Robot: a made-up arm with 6 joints.
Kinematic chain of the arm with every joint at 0, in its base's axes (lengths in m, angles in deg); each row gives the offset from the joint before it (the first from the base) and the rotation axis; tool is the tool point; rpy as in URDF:
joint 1: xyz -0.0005 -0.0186 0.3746 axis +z
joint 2: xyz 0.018 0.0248 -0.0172 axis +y
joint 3: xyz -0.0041 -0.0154 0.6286 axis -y
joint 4: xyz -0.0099 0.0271 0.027 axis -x
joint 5: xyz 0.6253 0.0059 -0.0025 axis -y
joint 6: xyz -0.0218 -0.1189 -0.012 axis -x
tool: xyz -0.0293 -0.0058 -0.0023 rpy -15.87 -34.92 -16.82
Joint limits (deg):
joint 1: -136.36..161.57
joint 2: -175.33..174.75
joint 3: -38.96..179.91
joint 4: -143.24..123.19
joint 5: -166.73..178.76
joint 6: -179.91..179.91
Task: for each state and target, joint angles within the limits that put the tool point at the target. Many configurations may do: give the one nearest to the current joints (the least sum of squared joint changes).
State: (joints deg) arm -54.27 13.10 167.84 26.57 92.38 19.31
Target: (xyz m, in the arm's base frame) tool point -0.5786 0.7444 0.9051
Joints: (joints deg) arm -58.43 -31.78 144.49 22.64 99.28 18.38
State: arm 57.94 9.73 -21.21 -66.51 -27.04 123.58
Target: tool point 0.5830 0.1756 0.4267
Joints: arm 21.43 28.35 -23.55 -61.63 -30.02 123.29
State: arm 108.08 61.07 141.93 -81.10 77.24 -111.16
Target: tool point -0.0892 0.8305 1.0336
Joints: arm 91.10 82.12 160.67 -79.71 72.84 -111.71
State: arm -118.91 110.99 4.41 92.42 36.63 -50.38
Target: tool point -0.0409 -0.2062 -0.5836
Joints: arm -105.62 131.87 -1.94 100.59 35.55 -50.25
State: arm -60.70 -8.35 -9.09 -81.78 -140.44 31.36
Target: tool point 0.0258 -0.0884 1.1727
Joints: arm -58.95 -47.45 -2.67 -84.72 -139.22 31.31
